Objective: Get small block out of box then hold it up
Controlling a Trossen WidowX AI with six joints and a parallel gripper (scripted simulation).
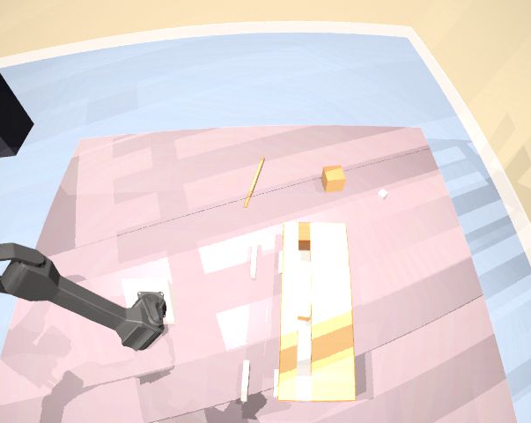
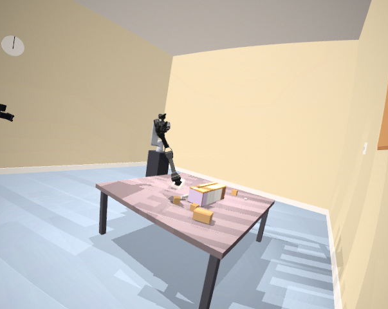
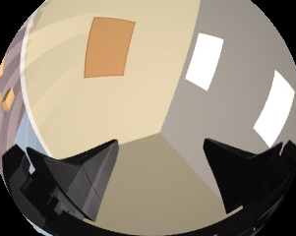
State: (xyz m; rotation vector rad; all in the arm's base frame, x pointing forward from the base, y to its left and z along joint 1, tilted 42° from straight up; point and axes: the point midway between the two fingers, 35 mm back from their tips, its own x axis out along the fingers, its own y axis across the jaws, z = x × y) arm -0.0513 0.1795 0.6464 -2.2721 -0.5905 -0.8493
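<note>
Now: gripper tip 590 mm above the orange block, 340 mm short of it and 270 mm to the right of it. From my gripper tip the other things lie so: thin wooden stick: 700 mm to the left, 670 mm below, 240 mm ahead.
</note>
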